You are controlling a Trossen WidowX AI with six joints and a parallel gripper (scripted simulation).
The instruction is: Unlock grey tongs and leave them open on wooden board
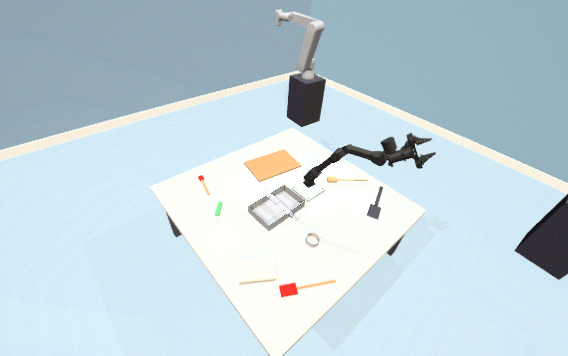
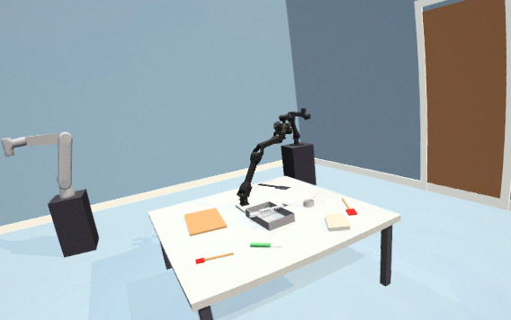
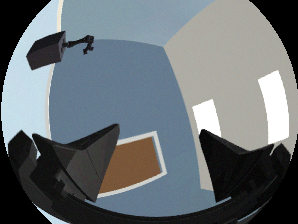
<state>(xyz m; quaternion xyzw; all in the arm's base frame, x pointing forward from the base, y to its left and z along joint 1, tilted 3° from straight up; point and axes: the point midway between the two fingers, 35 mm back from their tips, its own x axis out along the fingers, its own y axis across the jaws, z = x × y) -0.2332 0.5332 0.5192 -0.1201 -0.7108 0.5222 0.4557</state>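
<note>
Right now my gripper tip is 540 mm short of the roasting tin, 540 mm above it and 500 mm to the left of it. Round my gripper tip: pale block: 870 mm ahead, 560 mm below, 210 mm to the right; then black spatula: 570 mm below, 170 mm to the right, 40 mm behind; then red spatula: 740 mm ahead, 570 mm below, 10 mm to the right.
</note>
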